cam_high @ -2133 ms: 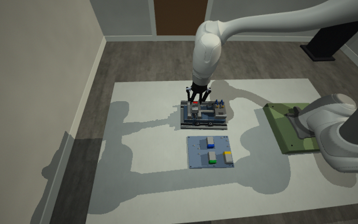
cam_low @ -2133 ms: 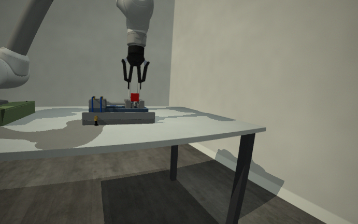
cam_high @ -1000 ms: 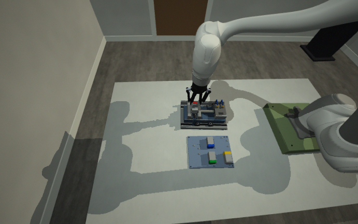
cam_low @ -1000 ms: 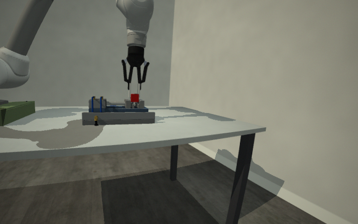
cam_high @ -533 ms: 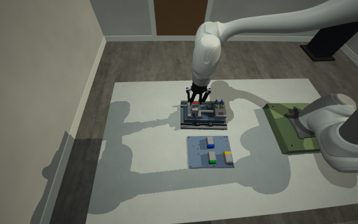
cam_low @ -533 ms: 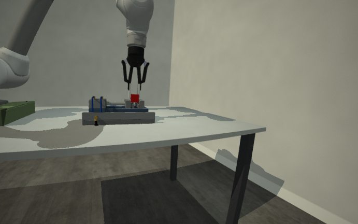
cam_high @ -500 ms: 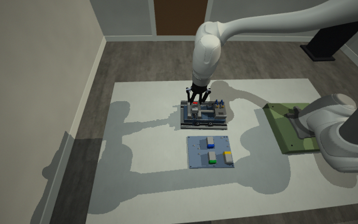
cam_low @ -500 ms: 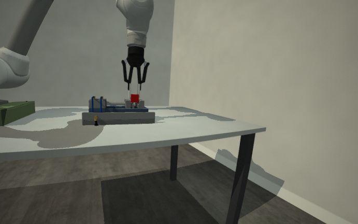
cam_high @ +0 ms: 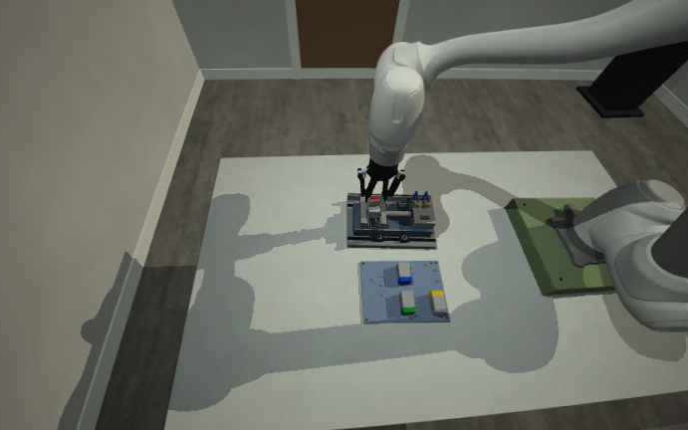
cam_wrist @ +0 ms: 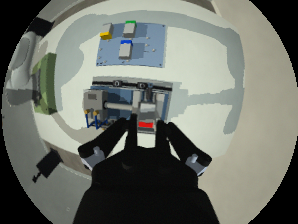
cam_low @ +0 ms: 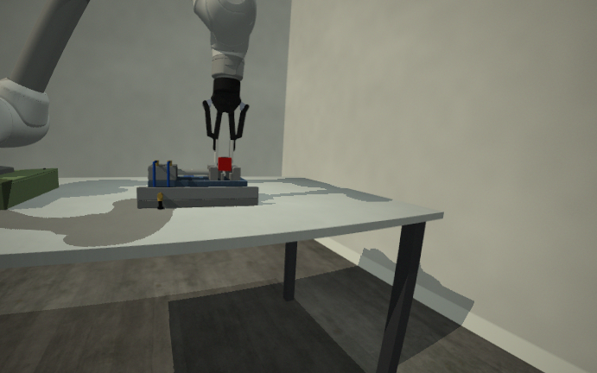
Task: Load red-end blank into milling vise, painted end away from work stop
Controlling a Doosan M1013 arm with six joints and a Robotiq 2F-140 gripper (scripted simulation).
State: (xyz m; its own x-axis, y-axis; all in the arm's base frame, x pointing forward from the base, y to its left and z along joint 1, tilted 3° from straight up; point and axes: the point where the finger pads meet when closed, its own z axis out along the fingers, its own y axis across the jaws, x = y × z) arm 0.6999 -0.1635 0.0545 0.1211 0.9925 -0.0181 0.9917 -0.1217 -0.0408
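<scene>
My hand is 3 cm above the red-ended blank. Round my hand: blue-ended blank (7 cm behind, 20 cm to the left, 11 cm below); then hose block (16 cm behind, 3 cm to the left, 6 cm below); then vise (7 cm behind, 1 cm to the left, 10 cm below).
</scene>
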